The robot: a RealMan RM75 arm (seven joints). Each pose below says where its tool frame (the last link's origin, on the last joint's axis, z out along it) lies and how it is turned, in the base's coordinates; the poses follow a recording.
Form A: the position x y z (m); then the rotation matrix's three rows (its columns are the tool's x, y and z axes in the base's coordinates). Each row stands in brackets.
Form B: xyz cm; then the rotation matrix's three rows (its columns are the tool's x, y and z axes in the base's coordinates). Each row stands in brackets. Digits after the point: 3 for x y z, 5 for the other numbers.
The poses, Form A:
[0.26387 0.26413 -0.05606], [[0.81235 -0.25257 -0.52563], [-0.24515 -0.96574 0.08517], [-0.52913 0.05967 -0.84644]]
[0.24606 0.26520 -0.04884], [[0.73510 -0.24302 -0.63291], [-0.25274 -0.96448 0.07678], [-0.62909 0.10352 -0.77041]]
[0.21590 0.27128 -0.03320], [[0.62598 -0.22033 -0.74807], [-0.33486 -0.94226 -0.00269], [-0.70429 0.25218 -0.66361]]
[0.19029 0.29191 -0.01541], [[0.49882 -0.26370 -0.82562], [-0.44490 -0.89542 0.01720], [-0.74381 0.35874 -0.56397]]
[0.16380 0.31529 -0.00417], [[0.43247 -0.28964 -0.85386], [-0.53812 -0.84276 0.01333], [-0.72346 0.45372 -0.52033]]
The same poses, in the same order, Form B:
[26.387 26.413 -5.606], [[0.81235 -0.25257 -0.52563], [-0.24515 -0.96574 0.08517], [-0.52913 0.05967 -0.84644]]
[24.606 26.520 -4.884], [[0.73510 -0.24302 -0.63291], [-0.25274 -0.96448 0.07678], [-0.62909 0.10352 -0.77041]]
[21.590 27.128 -3.320], [[0.62598 -0.22033 -0.74807], [-0.33486 -0.94226 -0.00269], [-0.70429 0.25218 -0.66361]]
[19.029 29.191 -1.541], [[0.49882 -0.26370 -0.82562], [-0.44490 -0.89542 0.01720], [-0.74381 0.35874 -0.56397]]
[16.380 31.529 -0.417], [[0.43247 -0.28964 -0.85386], [-0.53812 -0.84276 0.01333], [-0.72346 0.45372 -0.52033]]

